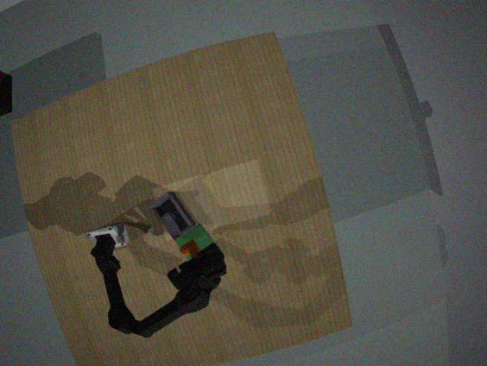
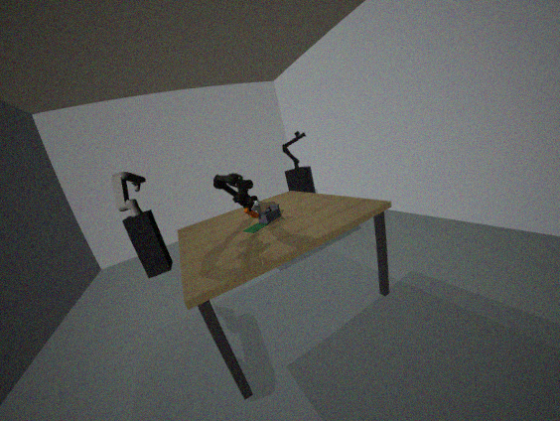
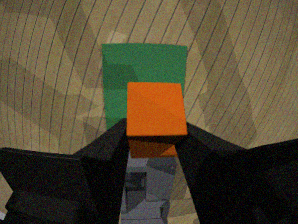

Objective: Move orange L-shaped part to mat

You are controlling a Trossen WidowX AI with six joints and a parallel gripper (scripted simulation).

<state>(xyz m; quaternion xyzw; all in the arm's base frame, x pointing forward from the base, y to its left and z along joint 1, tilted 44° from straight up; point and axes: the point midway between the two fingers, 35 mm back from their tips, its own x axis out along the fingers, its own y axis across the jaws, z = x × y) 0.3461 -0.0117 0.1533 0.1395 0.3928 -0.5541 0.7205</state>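
Now: the green mat 140 mm below my gripper tip, 20 mm to the left of it and 10 mm behind it. Round my gripper tip: orange L-shaped part: 30 mm below, 30 mm behind, 20 mm to the left.
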